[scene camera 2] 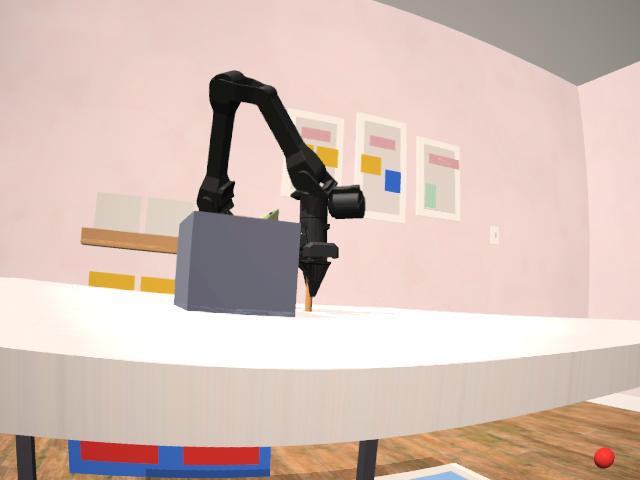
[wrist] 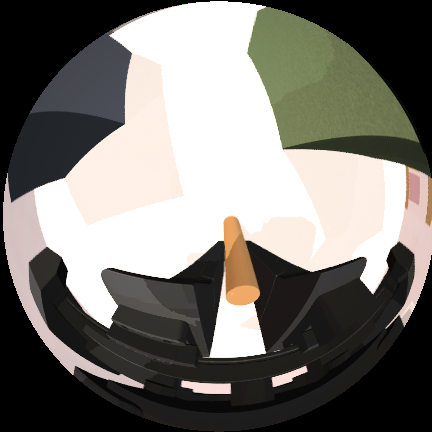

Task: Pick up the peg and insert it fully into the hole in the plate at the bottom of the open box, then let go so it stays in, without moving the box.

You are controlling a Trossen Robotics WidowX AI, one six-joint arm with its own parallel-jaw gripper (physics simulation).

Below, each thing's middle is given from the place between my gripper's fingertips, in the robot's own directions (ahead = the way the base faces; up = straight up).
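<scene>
With the orange-brown peg (wrist: 241, 288) as my reference, my hand is 10 mm to the left of it and 10 mm below it. There is also the grey-blue box (scene camera 2: 229, 264), which I find 150 mm ahead of my hand, 220 mm to the right of it and 40 mm above it.
</scene>
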